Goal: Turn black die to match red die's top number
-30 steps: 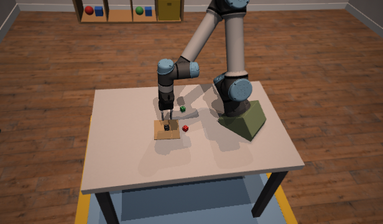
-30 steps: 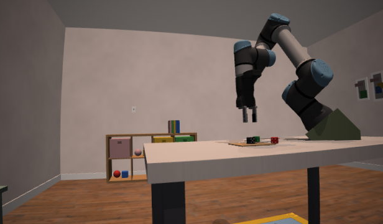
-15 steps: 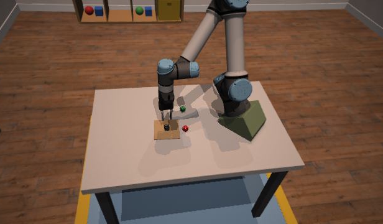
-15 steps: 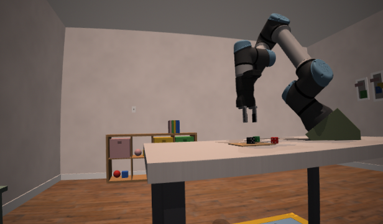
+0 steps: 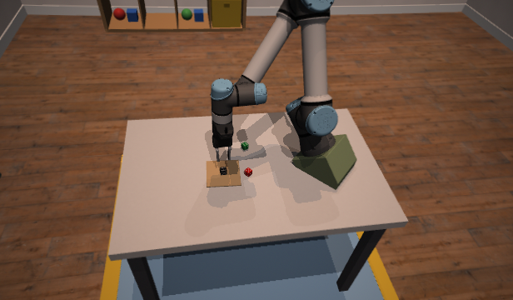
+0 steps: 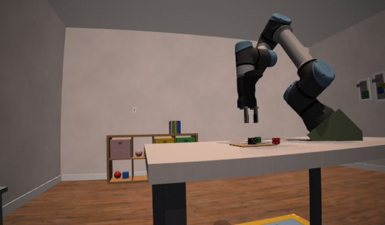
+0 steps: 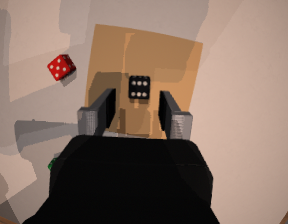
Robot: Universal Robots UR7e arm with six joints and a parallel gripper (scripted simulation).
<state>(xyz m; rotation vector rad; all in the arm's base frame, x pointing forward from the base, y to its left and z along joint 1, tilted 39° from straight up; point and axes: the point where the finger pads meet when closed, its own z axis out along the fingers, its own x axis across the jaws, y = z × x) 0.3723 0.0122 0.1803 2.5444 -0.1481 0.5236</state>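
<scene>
The black die lies 90 mm below my hand. Round my hand: red die: 90 mm below, 90 mm behind, 40 mm to the left; then green die: 150 mm behind, 100 mm to the right, 90 mm below; then tan mat: 100 mm below.
</scene>
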